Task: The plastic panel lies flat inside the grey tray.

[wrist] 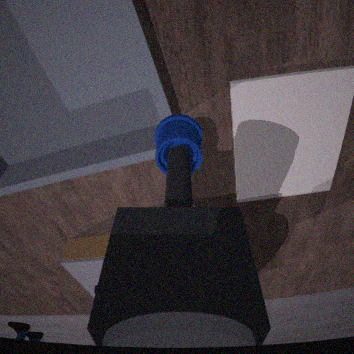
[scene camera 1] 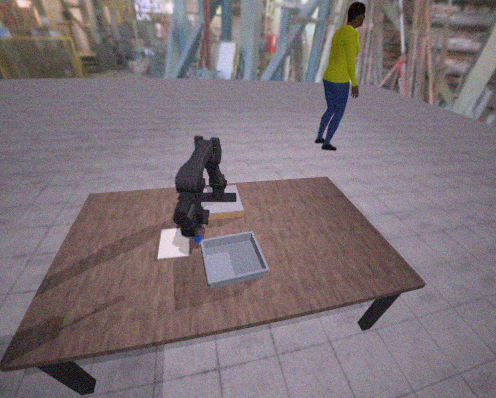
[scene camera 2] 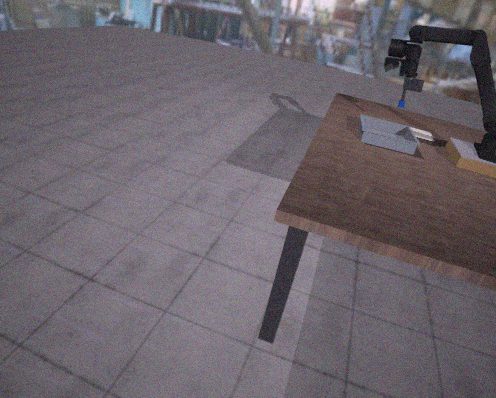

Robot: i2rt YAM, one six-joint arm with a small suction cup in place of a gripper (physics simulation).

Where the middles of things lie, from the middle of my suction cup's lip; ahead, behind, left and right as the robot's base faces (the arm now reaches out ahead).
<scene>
Now: suction cup 20 mm short of the grey tray (scene camera 1: pixel 229 259), 140 mm to the right of it and 110 mm above it. Round my suction cup: white plastic panel (scene camera 1: pixel 172 244): 100 mm behind, 120 mm to the right, 130 mm below.
</scene>
